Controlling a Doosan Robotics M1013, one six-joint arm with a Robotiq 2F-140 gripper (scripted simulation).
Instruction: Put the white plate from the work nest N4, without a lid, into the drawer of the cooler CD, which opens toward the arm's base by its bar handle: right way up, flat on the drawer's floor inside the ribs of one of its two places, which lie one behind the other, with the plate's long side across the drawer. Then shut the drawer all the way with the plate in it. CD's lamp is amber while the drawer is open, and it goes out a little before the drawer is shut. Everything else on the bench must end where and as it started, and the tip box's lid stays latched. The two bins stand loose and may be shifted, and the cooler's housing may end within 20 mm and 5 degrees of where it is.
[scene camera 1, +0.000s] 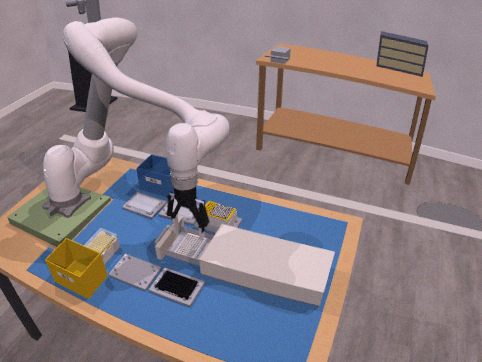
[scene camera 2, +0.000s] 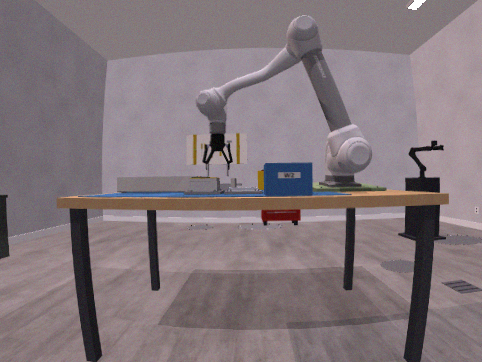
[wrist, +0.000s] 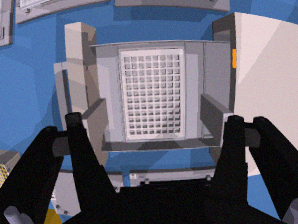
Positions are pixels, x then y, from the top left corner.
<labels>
A cooler CD shows in scene camera 1, in scene camera 2 (172, 183) and in the wrist view. A blue bin shows in scene camera 1 (152, 182) and in scene camera 2 (280, 179); in the wrist view it is out of frame. One and the same spot on the cooler CD: (wrist: 256, 43) is (scene camera 1: 225, 230).
</labels>
